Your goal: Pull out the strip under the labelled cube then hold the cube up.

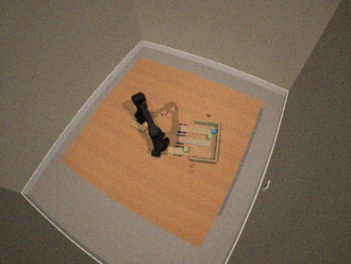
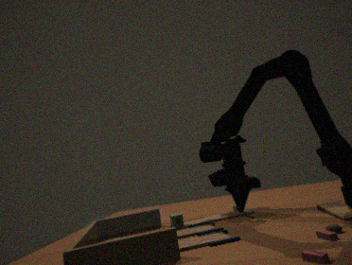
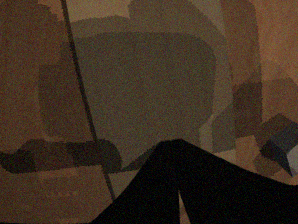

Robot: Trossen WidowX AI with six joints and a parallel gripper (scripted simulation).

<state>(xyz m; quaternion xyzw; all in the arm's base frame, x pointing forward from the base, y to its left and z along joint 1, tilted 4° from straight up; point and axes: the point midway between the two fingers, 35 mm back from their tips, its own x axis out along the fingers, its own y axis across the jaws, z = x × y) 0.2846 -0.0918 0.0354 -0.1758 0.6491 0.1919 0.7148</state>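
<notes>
Right now the cube is 2 cm ahead of my gripper tip and 6 cm to the right of it. From my gripper tip the other things lie so: strip: 8 cm ahead, 5 cm to the left.
</notes>
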